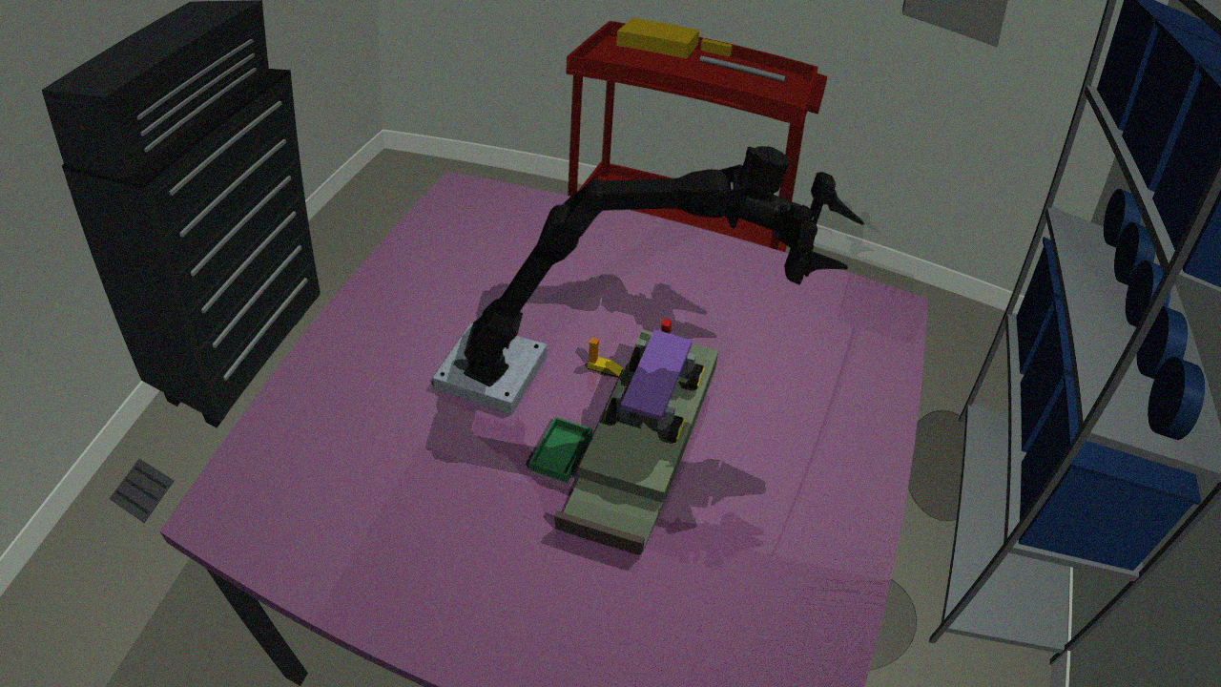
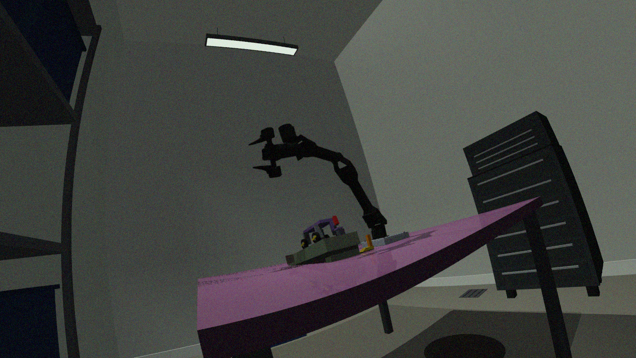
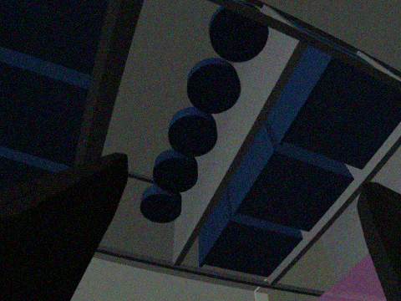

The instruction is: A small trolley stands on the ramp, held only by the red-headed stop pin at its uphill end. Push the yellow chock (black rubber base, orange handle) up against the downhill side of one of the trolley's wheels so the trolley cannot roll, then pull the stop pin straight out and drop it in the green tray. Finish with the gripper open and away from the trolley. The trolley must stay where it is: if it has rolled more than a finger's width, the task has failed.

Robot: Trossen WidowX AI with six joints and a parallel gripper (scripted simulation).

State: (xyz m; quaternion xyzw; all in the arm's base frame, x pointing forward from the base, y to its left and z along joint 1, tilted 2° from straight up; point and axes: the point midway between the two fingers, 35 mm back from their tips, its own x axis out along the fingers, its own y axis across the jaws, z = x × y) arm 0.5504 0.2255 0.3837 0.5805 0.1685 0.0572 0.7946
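My gripper tip is now 400 mm past the yellow chock, 400 mm above it and 90 mm to the left of it. Also, from my gripper tip: trolley: 310 mm below, 250 mm behind, 180 mm to the right; red-headed stop pin: 290 mm below, 290 mm behind, 70 mm to the right; olive ramp: 380 mm below, 250 mm behind, 180 mm to the right.
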